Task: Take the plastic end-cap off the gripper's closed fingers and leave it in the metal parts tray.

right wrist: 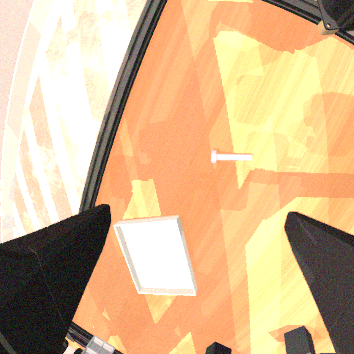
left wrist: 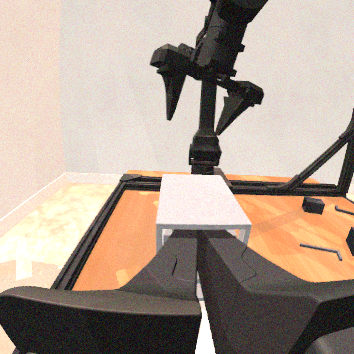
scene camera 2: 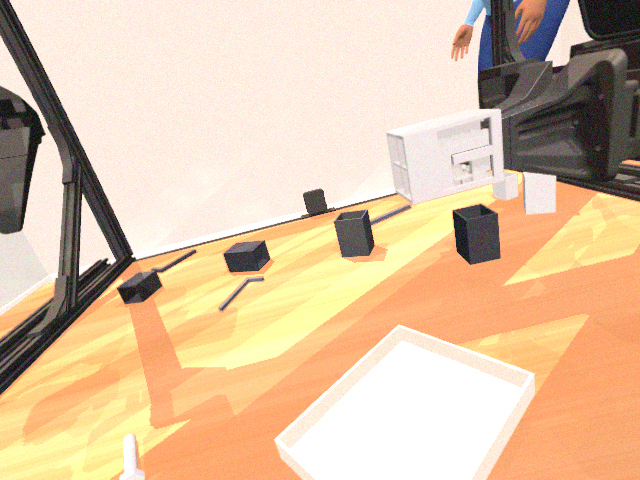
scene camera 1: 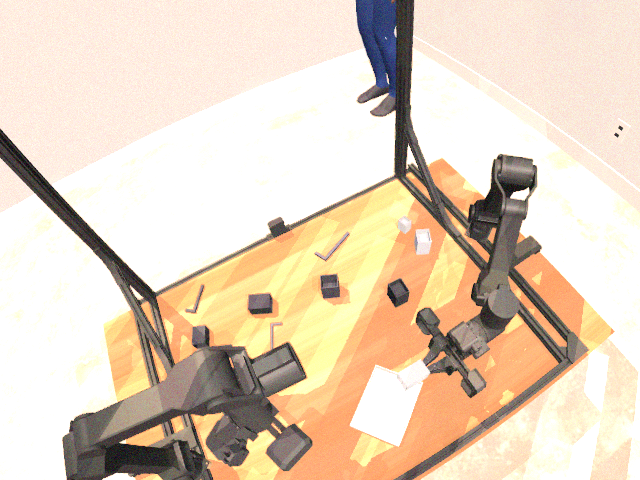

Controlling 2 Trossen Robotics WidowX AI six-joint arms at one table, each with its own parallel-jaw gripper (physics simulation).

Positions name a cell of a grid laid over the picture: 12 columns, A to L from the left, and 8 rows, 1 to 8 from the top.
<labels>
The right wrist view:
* my right gripper: G5
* white parts tray: F6
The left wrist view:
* my left gripper: G6
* my right gripper: G3
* plastic end-cap: G5
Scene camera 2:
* my left gripper: I3
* plastic end-cap: H3
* white parts tray: H7
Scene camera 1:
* my left gripper: H7
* my right gripper: F8
</labels>
